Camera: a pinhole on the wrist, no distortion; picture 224 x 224 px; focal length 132.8 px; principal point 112.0 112.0 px. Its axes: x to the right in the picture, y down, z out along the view. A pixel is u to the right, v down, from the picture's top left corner.
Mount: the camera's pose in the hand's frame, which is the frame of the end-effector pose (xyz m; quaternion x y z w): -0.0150 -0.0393 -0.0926 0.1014 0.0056 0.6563 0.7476
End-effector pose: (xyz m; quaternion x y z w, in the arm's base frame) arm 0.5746 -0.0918 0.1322 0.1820 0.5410 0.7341 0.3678
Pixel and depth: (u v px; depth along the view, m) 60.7 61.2 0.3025
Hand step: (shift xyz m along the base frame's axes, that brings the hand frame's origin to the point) 0.1031 0.2353 -0.1531
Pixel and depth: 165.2 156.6 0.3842
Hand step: 0.2342 0.1547 0.1878
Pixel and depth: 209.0 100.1 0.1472
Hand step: 0.0046 0.0600 0.0579
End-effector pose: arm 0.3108 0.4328 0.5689 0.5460 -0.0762 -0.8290 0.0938
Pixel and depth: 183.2 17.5 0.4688
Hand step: -0.4694 -0.1881 -0.2098
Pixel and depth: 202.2 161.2 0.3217
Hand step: -0.2151 -0.1190 0.1880
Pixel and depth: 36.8 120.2 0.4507
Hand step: -0.3156 0.3525 0.0579
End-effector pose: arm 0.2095 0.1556 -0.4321 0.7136 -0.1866 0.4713 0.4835
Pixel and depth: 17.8 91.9 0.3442
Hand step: 0.3679 -0.0135 -0.1469
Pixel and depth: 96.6 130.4 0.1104
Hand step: 0.0479 0.0133 -0.0492
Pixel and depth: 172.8 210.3 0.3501
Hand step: -0.0135 -0.3526 -0.1453
